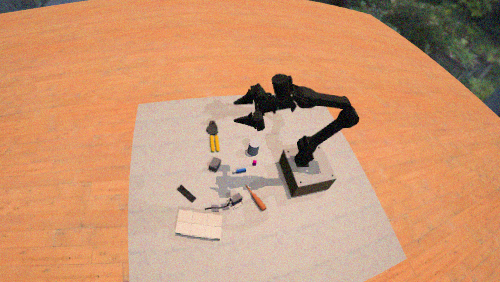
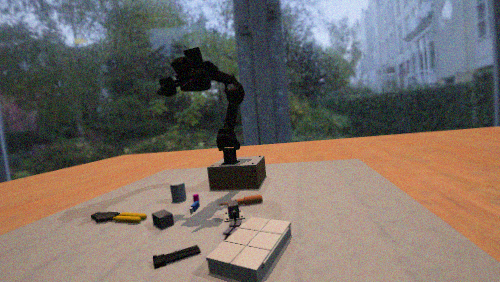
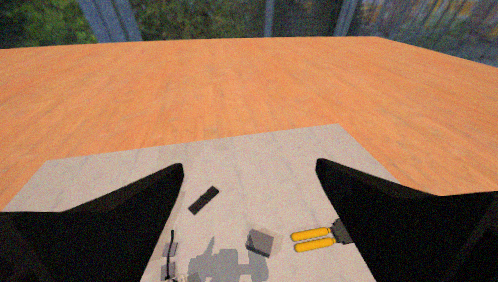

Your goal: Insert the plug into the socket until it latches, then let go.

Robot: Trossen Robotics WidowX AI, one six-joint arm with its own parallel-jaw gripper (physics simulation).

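Frame: origin at the arm's base, x ahead, y left, z up, level; metres.
Seen in the pictures: gripper, fingertip midpoint: (image 1: 233, 111) (image 2: 169, 91) (image 3: 250, 167); arm's base, origin of the base link: (image 1: 301, 161) (image 2: 230, 163).
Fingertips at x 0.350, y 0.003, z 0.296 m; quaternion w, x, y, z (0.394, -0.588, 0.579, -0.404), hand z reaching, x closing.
Offsets run from my fingertips to a thing's middle. "spot": to the spot under its first point.
The socket @[dy +0.159, dx -0.032, dz -0.378 m] (image 1: 236, 199) (image 2: 233, 210) is a small dark block on the mat, with a pale base under it. A thin black cable with grey pieces @[spot: dy +0.192, dx +0.056, dz -0.395 m] (image 1: 215, 207) (image 3: 170, 249) runs from its side towards the tiled box. The plug's body is too small to tell apart from the socket, and whether it is latched cannot be made out. My gripper (image 1: 235, 112) (image 2: 167, 86) (image 3: 250, 167) is wide open and empty, high above the mat and well away from the socket and cable.
Around them lie a pale tiled box @[dy +0.289, dx +0.126, dz -0.382 m] (image 1: 199, 224) (image 2: 250, 242), a black bar @[dy +0.129, dx +0.191, dz -0.392 m] (image 1: 186, 193) (image 2: 176, 256) (image 3: 203, 200), an orange screwdriver @[dy +0.140, dx -0.125, dz -0.386 m] (image 1: 257, 199) (image 2: 250, 200), a dark cube @[dy -0.035, dx +0.061, dz -0.382 m] (image 1: 215, 164) (image 2: 163, 219) (image 3: 260, 242), yellow-handled pliers @[spot: dy -0.169, dx +0.073, dz -0.381 m] (image 1: 214, 143) (image 2: 129, 217) (image 3: 312, 240) and a grey cylinder @[dy -0.137, dx -0.135, dz -0.365 m] (image 1: 253, 148) (image 2: 178, 193).
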